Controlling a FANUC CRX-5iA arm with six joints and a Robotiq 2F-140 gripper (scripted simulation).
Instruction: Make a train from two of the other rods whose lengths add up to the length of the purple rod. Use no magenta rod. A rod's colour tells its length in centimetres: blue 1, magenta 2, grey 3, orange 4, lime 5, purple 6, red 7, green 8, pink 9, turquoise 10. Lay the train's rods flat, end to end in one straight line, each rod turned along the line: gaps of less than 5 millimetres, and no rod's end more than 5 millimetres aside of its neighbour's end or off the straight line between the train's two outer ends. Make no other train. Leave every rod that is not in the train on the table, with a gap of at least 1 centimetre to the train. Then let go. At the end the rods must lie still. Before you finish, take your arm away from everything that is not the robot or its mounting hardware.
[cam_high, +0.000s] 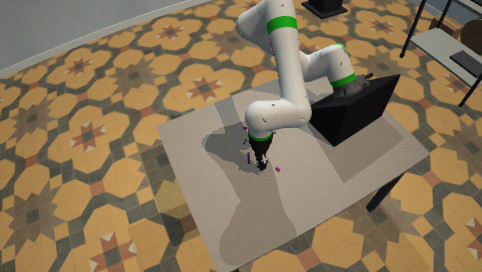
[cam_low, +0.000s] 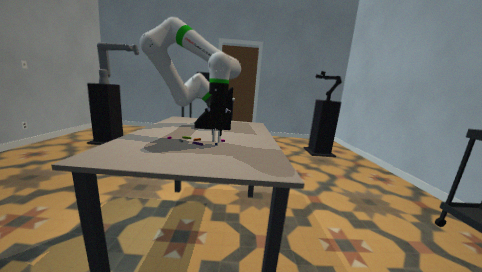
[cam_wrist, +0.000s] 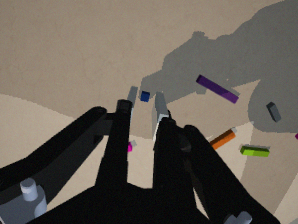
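Now: hand 5 cm above the blue rod. From my hand the other things lie so: grey rod (19 cm to the right, 5 cm below, 2 cm behind); orange rod (11 cm to the right, 6 cm behind, 5 cm below); purple rod (9 cm to the right, 5 cm below, 1 cm ahead).
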